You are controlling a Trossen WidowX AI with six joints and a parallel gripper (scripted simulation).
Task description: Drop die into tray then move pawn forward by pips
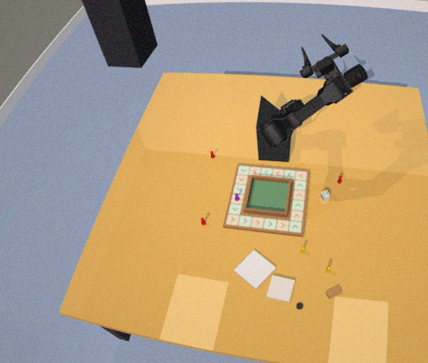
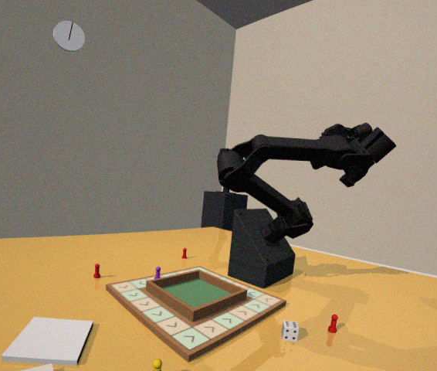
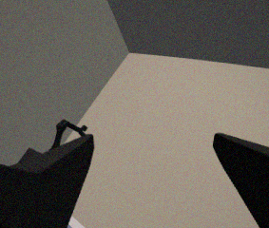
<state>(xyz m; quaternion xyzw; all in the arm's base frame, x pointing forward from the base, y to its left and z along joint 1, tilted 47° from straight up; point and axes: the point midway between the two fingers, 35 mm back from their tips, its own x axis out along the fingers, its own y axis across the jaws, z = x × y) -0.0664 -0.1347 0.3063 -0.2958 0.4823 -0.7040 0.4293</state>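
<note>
My gripper tip is now 340 mm short of the white die, 120 mm to the right of it and 430 mm above it. Also, from my gripper tip: brown block: 700 mm ahead, 210 mm to the left, 430 mm below; then green dice tray: 390 mm ahead, 80 mm to the right, 430 mm below; then purple pawn: 430 mm ahead, 190 mm to the right, 410 mm below.
</note>
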